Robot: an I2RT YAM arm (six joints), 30 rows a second.
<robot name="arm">
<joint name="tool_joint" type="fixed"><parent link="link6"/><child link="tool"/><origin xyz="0 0 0" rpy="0 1.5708 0"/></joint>
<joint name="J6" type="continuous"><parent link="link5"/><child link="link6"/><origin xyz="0.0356 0 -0.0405"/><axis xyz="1 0 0"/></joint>
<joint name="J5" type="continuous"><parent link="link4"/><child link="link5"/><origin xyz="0.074 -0.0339 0.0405"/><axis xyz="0 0 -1"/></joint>
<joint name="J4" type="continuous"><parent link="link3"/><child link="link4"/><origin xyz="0.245 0.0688 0.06"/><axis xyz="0 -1 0"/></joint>
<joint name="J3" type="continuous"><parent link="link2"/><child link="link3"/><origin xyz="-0.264 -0.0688 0"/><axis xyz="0 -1 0"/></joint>
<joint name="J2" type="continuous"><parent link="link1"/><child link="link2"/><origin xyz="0.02 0.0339 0.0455"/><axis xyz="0 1 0"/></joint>
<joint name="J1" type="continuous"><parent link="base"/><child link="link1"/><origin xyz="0 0 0.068"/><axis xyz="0 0 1"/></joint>
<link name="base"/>
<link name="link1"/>
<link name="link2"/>
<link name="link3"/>
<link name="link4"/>
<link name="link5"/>
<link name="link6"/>
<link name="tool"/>
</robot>
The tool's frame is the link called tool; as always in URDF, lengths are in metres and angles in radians. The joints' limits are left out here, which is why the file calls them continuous.
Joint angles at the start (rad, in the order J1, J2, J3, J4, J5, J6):
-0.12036, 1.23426, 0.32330, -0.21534, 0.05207, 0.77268
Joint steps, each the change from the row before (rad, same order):
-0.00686, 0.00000, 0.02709, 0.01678, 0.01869, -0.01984
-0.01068, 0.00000, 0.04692, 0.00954, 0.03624, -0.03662
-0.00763, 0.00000, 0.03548, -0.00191, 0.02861, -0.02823
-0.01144, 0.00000, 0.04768, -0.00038, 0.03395, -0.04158
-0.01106, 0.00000, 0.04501, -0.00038, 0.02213, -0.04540
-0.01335, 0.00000, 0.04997, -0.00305, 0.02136, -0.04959
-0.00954, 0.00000, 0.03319, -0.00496, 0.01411, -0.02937
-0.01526, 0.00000, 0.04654, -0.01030, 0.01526, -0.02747
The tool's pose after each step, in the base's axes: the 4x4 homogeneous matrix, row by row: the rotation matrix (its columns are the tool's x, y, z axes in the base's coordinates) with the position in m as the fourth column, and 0 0 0 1 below. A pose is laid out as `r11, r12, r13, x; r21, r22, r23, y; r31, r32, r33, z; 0, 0, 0, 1`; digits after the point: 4 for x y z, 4 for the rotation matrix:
-0.5302, 0.7153, 0.4553, 0.1841; 0.7554, 0.6424, -0.1295, -0.0261; -0.3851, 0.2752, -0.8809, 0.1146; 0, 0, 0, 1
-0.5132, 0.7006, 0.4957, 0.1958; 0.7303, 0.6599, -0.1766, -0.0310; -0.4509, 0.2714, -0.8503, 0.1274; 0, 0, 0, 1
-0.5024, 0.6936, 0.5163, 0.2032; 0.7095, 0.6720, -0.2123, -0.0346; -0.4942, 0.2597, -0.8297, 0.1369; 0, 0, 0, 1
-0.4875, 0.6831, 0.5438, 0.2128; 0.6782, 0.6885, -0.2569, -0.0398; -0.5499, 0.2436, -0.7989, 0.1503; 0, 0, 0, 1
-0.4784, 0.6685, 0.5694, 0.2212; 0.6442, 0.7078, -0.2898, -0.0444; -0.5968, 0.2282, -0.7693, 0.1634; 0, 0, 0, 1
-0.4674, 0.6550, 0.5938, 0.2296; 0.6063, 0.7263, -0.3239, -0.0498; -0.6434, 0.2086, -0.7366, 0.1782; 0, 0, 0, 1
-0.4583, 0.6500, 0.6061, 0.2344; 0.5834, 0.7345, -0.3465, -0.0535; -0.6705, 0.1948, -0.7159, 0.1880; 0, 0, 0, 1
-0.4385, 0.6504, 0.6203, 0.2402; 0.5625, 0.7369, -0.3750, -0.0590; -0.7009, 0.1844, -0.6890, 0.2018; 0, 0, 0, 1

